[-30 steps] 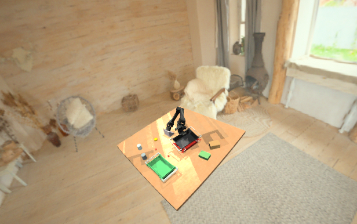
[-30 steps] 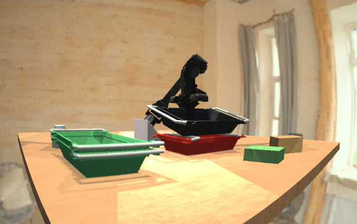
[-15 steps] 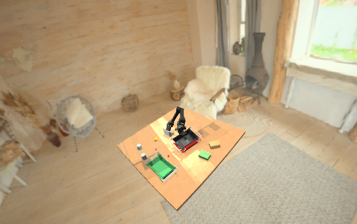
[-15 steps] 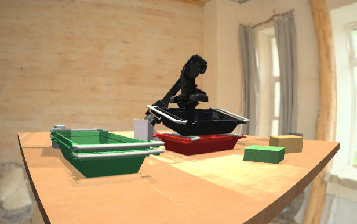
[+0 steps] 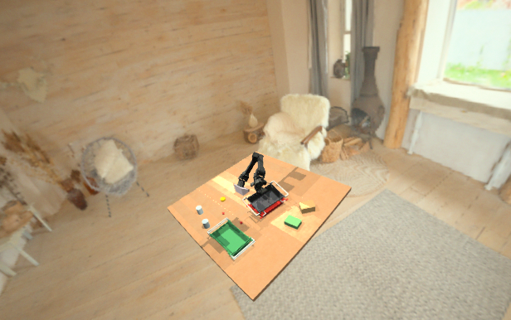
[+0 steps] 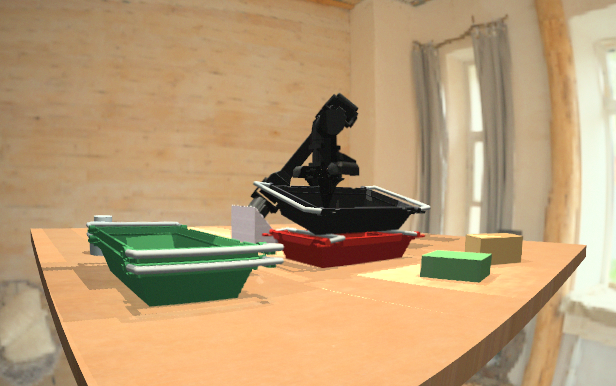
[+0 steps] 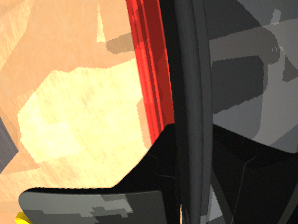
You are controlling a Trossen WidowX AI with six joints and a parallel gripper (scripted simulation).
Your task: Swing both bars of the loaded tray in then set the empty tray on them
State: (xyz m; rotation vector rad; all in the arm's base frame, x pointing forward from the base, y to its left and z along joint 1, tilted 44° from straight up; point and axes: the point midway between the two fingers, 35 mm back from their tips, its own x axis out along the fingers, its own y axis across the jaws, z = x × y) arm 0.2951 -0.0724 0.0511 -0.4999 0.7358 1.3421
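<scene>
The black tray lies 80 mm ahead of my gripper tip, 20 mm to the right of it and 10 mm above it. From my gripper tip the other things lie so: tan block: 380 mm ahead, 160 mm to the left, 80 mm below; then green block: 370 mm ahead, 90 mm below, 30 mm to the right.
</scene>
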